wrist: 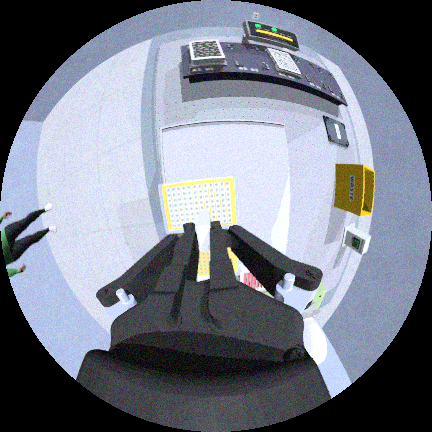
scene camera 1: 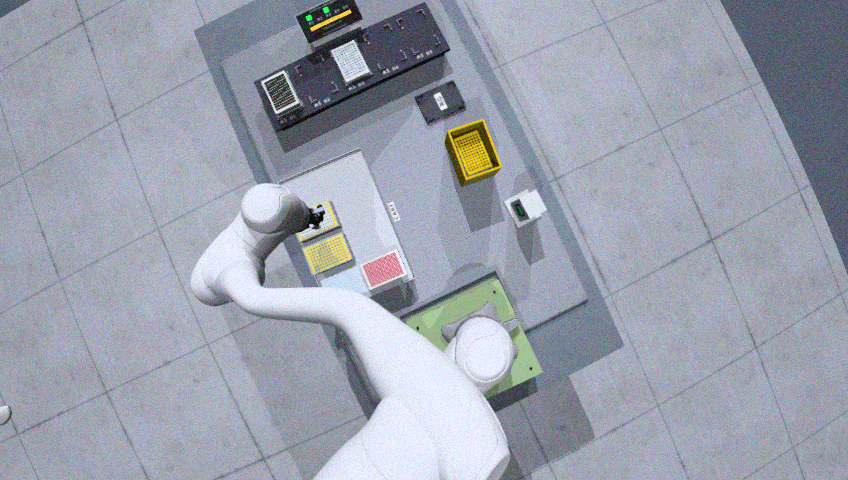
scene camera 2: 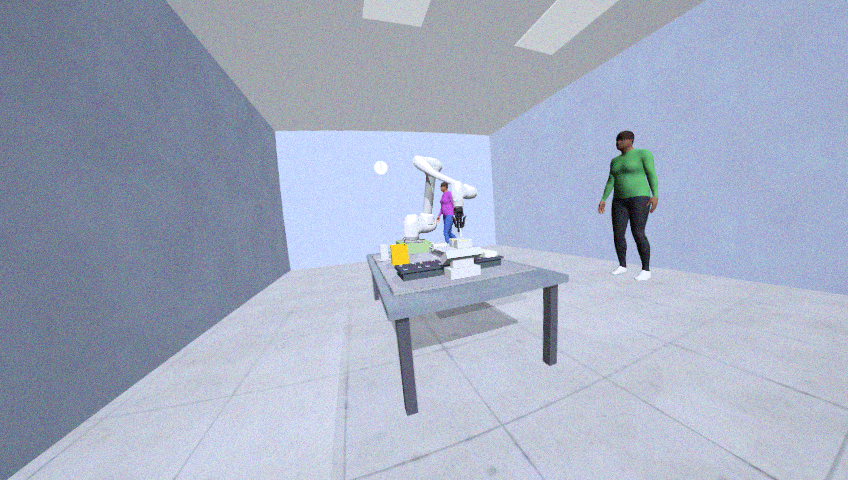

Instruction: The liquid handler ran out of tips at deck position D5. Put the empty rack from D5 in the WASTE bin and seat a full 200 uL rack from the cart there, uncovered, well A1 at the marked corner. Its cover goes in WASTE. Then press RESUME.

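Pixels of known places: gripper, fingertip midpoint: (wrist: 205,219) (scene camera 1: 316,224) (scene camera 2: 460,236); arm's base at its link origin: (scene camera 2: 411,241).
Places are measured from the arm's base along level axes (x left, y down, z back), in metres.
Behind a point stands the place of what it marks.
Observation:
My gripper (scene camera 1: 318,216) {x 0.266, y -0.052, z -0.537 m} (scene camera 2: 459,230) {x 0.266, y -0.052, z -0.537 m} (wrist: 205,219) {x 0.266, y -0.052, z -0.537 m} is shut and empty, with a pale tip between its black fingers, over the front edge of the rear yellow-rimmed rack in the wrist view. This rack (scene camera 1: 324,223) {x 0.248, y -0.031, z -0.532 m} (wrist: 200,200) {x 0.269, y -0.032, z -0.563 m} has pale wells and stands on the white cart (scene camera 1: 351,178) {x 0.118, y 0.038, z -0.631 m} (wrist: 225,150) {x 0.204, y 0.039, z -0.648 m}. A second yellow rack (scene camera 1: 328,253) {x 0.279, y -0.029, z -0.447 m} (wrist: 203,262) {x 0.289, y -0.030, z -0.446 m} is beside it. Position D5 at the right end of the dark deck (scene camera 1: 386,47) {x -0.183, y 0.043, z -0.973 m} (wrist: 250,56) {x 0.061, y 0.043, z -0.974 m} holds no rack. A yellow gridded rack (scene camera 1: 474,152) {x -0.260, y 0.006, z -0.518 m} lies inside the WASTE bin (scene camera 1: 454,159) {x -0.197, y 0.022, z -0.529 m} (wrist: 344,197) {x -0.193, y 0.045, z -0.491 m}. The RESUME box (scene camera 1: 535,202) {x -0.344, y -0.031, z -0.292 m} (wrist: 356,242) {x -0.299, y 0.012, z -0.297 m} has a green button.
Deck racks stand at D1 (scene camera 1: 279,92) {x 0.196, y 0.015, z -0.989 m} (wrist: 206,50) {x 0.193, y 0.013, z -0.970 m} and D3 (scene camera 1: 351,61) {x -0.058, y 0.033, z -0.978 m} (wrist: 285,61) {x -0.057, y 0.031, z -0.971 m}. A red rack (scene camera 1: 383,268) {x 0.158, y 0.017, z -0.331 m} (wrist: 252,280) {x 0.186, y 0.011, z -0.331 m} and a pale blue one (scene camera 1: 345,281) {x 0.282, y 0.025, z -0.351 m} are on the cart. A dark labelled block (scene camera 1: 453,102) {x -0.300, y 0.091, z -0.715 m} (wrist: 330,131) {x -0.210, y 0.091, z -0.727 m} is between deck and bin. A display (scene camera 1: 330,20) {x -0.057, y -0.019, z -1.112 m} (wrist: 271,35) is behind the deck.

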